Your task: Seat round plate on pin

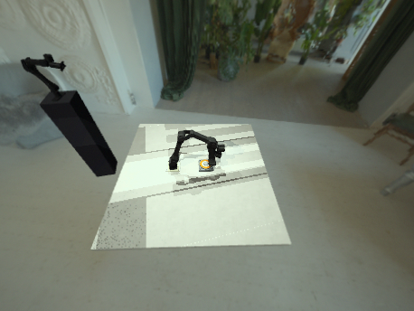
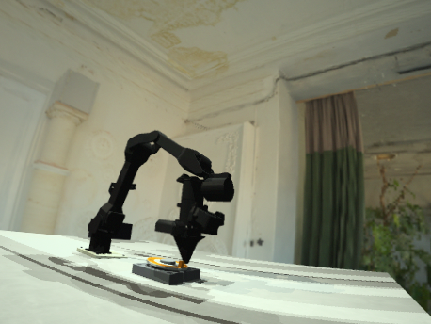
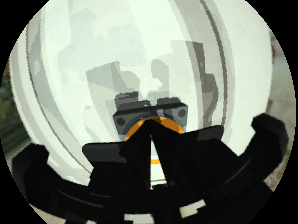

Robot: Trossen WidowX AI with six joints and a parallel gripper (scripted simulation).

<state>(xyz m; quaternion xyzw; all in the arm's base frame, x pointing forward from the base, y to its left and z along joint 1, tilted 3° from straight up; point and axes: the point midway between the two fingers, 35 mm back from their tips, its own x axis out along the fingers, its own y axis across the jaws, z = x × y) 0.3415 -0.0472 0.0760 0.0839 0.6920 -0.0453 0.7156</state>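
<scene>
Now: gripper tip 3 cm past the round plate and 1 cm above it. Also, from my gripper tip: base (5 cm behind, 2 cm below).
</scene>
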